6 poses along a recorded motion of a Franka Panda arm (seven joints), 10 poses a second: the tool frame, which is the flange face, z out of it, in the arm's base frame.
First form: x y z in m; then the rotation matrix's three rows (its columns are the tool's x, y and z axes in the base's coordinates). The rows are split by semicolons.
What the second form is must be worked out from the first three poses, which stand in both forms.
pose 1, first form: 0.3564, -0.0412, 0.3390; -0.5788, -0.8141, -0.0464; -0.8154, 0.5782, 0.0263; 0.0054, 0.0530, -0.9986
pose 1, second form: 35.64, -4.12, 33.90; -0.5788, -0.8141, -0.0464; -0.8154, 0.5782, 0.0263; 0.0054, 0.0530, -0.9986
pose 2, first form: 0.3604, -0.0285, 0.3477; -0.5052, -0.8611, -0.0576; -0.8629, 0.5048, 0.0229; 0.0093, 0.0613, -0.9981
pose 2, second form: 36.04, -2.85, 34.77; -0.5052, -0.8611, -0.0576; -0.8629, 0.5048, 0.0229; 0.0093, 0.0613, -0.9981
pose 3, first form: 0.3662, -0.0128, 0.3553; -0.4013, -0.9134, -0.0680; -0.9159, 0.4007, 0.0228; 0.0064, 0.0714, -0.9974
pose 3, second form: 36.62, -1.28, 35.53; -0.4013, -0.9134, -0.0680; -0.9159, 0.4007, 0.0228; 0.0064, 0.0714, -0.9974
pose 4, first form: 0.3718, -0.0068, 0.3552; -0.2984, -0.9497, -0.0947; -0.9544, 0.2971, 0.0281; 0.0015, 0.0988, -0.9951
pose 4, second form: 37.18, -0.68, 35.52; -0.2984, -0.9497, -0.0947; -0.9544, 0.2971, 0.0281; 0.0015, 0.0988, -0.9951
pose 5, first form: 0.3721, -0.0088, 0.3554; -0.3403, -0.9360, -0.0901; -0.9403, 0.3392, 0.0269; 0.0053, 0.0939, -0.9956
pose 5, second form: 37.21, -0.88, 35.54; -0.3403, -0.9360, -0.0901; -0.9403, 0.3392, 0.0269; 0.0053, 0.0939, -0.9956
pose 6, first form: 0.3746, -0.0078, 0.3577; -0.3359, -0.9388, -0.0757; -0.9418, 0.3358, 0.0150; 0.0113, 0.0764, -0.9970
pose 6, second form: 37.46, -0.78, 35.77; -0.3359, -0.9388, -0.0757; -0.9418, 0.3358, 0.0150; 0.0113, 0.0764, -0.9970
